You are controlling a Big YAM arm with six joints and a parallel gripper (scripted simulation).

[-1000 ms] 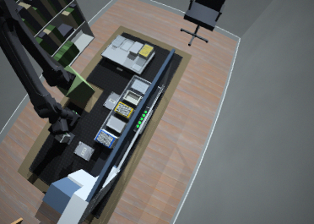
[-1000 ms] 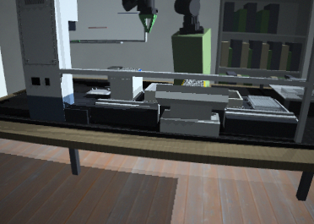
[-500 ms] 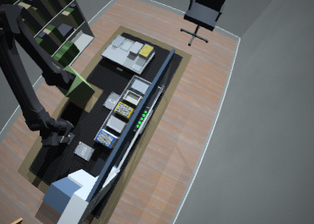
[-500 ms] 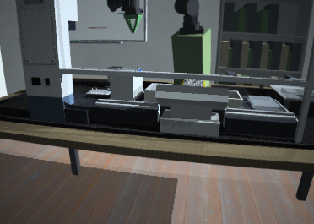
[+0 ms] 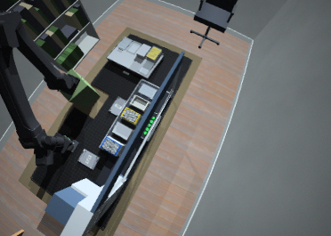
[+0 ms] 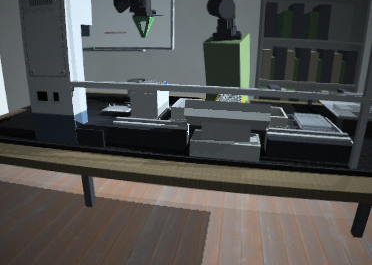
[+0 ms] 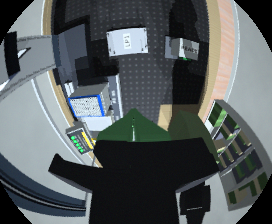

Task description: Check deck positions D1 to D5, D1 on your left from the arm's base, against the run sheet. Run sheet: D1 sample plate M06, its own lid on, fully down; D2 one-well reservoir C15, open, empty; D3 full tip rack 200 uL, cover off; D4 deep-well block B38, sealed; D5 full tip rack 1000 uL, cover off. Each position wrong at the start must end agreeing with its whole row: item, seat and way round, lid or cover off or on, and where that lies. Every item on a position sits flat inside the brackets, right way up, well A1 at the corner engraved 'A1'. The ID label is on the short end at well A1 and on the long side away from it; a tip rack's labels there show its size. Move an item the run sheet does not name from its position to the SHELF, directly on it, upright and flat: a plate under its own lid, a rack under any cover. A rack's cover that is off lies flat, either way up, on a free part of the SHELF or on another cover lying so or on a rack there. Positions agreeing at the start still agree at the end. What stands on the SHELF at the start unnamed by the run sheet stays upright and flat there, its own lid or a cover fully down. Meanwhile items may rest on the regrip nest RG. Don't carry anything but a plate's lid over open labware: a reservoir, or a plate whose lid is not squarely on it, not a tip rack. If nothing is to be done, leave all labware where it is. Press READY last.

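Now: hand 180 mm past the green-topped box, 50 mm to the left of it and 230 mm above it. The rest, counted from my hand: sealed block 190 mm ahead, 180 mm to the left, 230 mm below; blue tip rack 160 mm ahead, 50 mm to the left, 180 mm below; white tower 310 mm ahead, 190 mm to the right, 20 mm below.
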